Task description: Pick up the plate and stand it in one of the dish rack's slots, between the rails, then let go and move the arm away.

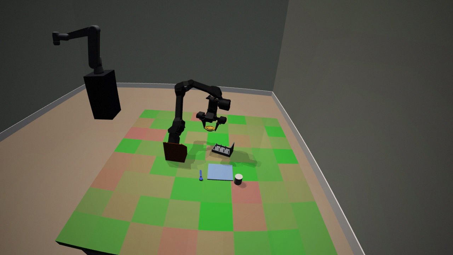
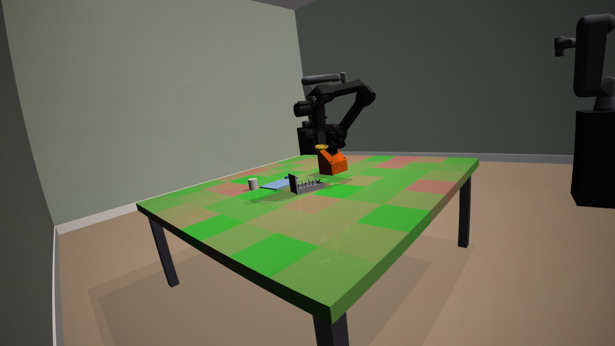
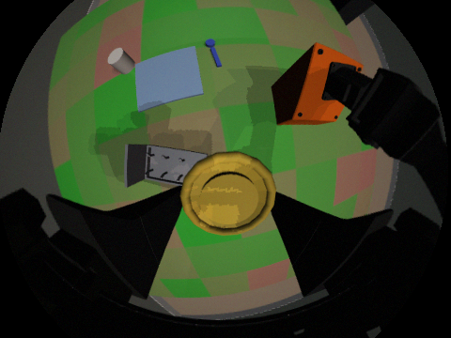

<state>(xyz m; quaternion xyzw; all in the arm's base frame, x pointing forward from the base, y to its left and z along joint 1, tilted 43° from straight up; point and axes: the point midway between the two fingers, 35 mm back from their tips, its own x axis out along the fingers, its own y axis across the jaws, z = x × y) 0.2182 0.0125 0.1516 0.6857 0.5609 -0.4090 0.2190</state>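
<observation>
My gripper tip is 140 mm above the grey dish rack, 90 mm short of it and 20 mm to the left of it. From my gripper tip the other things lie so: yellow plate 10 mm above; small blue spoon 260 mm to the right, 160 mm below, 50 mm behind; light blue mat 220 mm to the right, 160 mm below, 70 mm ahead.
</observation>
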